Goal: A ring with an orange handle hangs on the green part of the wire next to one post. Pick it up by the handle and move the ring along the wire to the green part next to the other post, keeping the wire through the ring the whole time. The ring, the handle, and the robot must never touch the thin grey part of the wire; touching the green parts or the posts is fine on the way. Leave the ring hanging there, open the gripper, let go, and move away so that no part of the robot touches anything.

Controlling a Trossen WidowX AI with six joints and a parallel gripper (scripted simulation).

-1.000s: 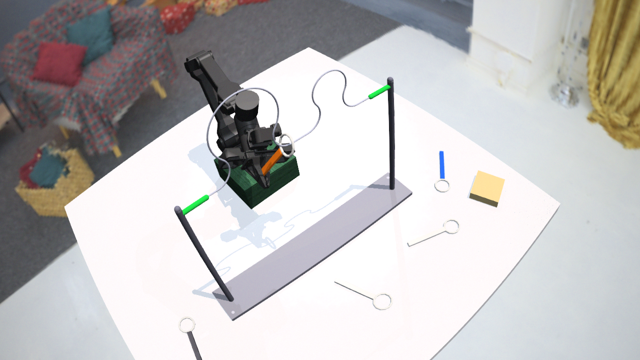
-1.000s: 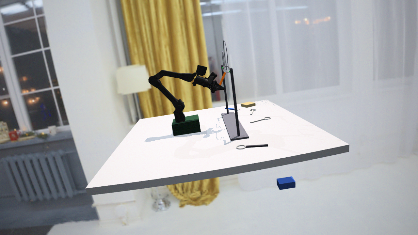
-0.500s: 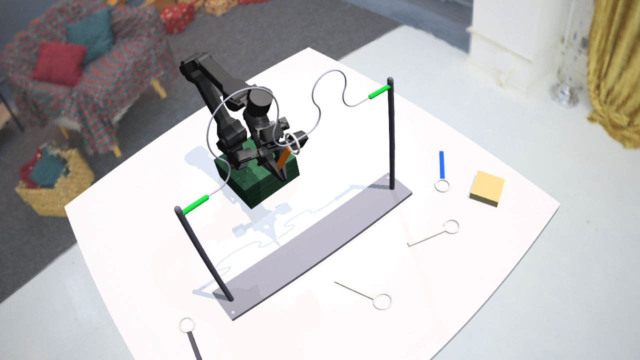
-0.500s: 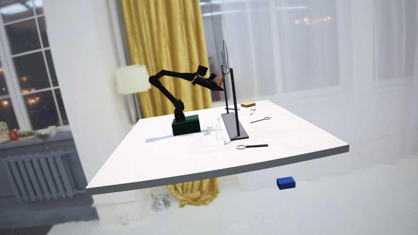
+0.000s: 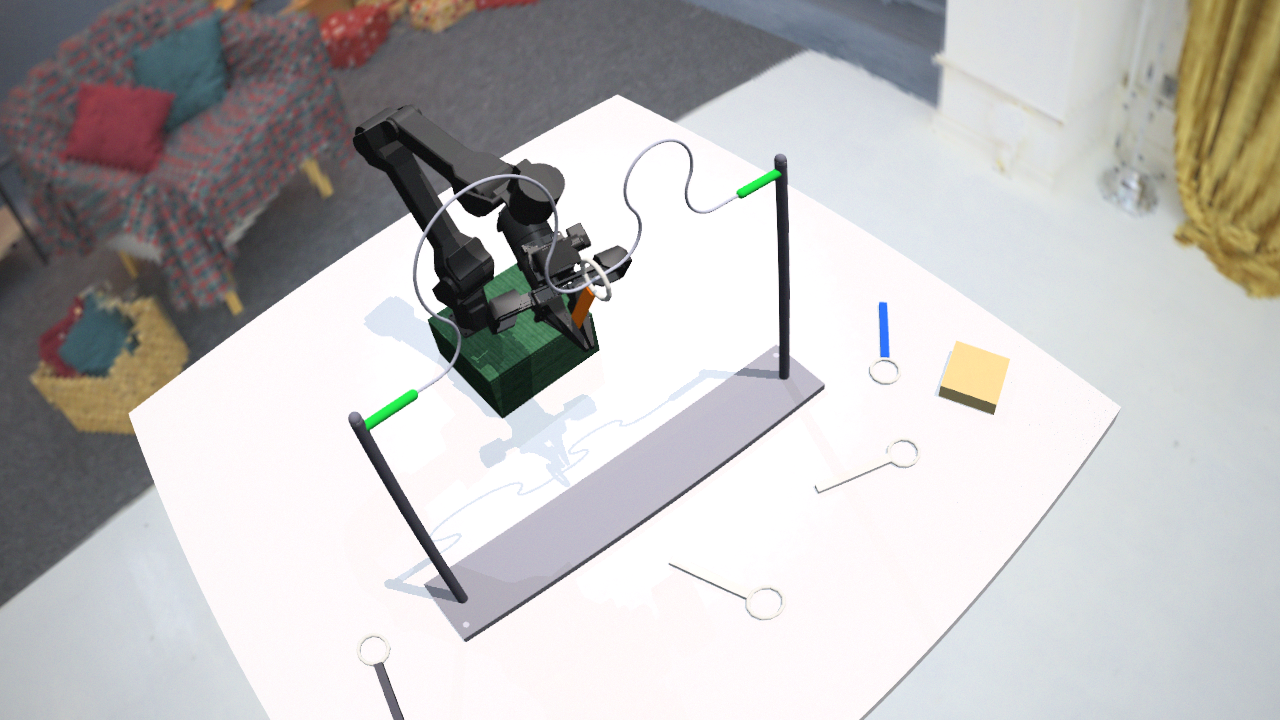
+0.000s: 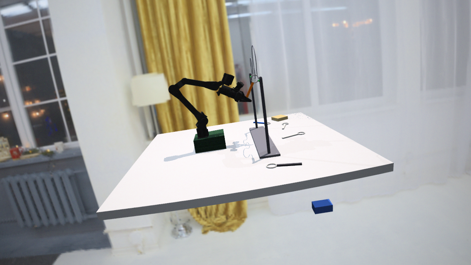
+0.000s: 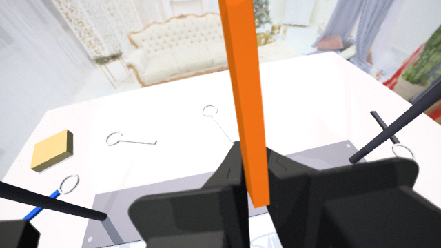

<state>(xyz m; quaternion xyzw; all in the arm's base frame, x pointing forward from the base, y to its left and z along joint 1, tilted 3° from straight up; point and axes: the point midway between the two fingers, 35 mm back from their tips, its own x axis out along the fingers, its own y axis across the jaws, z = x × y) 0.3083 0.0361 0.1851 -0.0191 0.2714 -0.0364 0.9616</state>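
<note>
My gripper tip is now 10 mm short of the ring with orange handle, 10 mm to the right of it and 100 mm below it. From my gripper tip the other things lie so: tan block 230 mm ahead, 520 mm to the left, 250 mm below; ring with blue handle 90 mm ahead, 450 mm to the left, 260 mm below.
</note>
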